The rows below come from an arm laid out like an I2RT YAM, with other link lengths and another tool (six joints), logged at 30 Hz.
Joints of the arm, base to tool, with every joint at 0 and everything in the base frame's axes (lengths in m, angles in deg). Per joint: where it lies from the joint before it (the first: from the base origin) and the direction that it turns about. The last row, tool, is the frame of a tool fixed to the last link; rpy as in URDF.
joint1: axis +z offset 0 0 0.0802
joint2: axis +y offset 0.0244 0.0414 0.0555
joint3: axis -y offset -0.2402 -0.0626 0
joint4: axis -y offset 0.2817 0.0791 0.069
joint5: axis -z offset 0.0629 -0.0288 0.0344
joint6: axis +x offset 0.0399 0 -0.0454
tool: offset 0.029 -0.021 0.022 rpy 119.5 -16.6 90
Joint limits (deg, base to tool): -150..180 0..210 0..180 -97..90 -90..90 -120..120
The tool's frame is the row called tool.
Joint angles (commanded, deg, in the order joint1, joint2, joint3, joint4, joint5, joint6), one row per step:
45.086 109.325 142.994 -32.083 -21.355 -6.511
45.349 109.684 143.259 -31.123 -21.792 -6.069
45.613 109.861 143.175 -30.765 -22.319 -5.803
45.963 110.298 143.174 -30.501 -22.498 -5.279
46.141 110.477 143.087 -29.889 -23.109 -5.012
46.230 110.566 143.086 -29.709 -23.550 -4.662
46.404 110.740 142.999 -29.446 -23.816 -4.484
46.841 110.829 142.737 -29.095 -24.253 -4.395
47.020 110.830 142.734 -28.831 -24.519 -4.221
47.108 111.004 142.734 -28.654 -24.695 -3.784
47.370 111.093 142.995 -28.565 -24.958 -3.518
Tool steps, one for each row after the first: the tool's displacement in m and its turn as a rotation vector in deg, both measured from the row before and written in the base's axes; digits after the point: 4 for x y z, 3 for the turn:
-0.0007 0.0026 0.0010 0.778 -0.215 0.714
-0.0008 0.0028 -0.0010 0.155 0.161 0.801
0.0003 0.0042 -0.0027 0.064 0.602 0.550
-0.0005 0.0024 -0.0005 0.326 -0.011 0.799
-0.0004 0.0012 -0.0004 0.172 0.250 0.545
-0.0001 0.0022 -0.0012 0.053 0.156 0.448
-0.0020 0.0036 -0.0014 0.015 0.068 0.877
-0.0014 0.0010 0.0005 0.236 -0.023 0.453
0.0003 0.0015 -0.0010 0.133 0.405 0.285
-0.0020 0.0011 0.0010 0.263 0.065 0.538

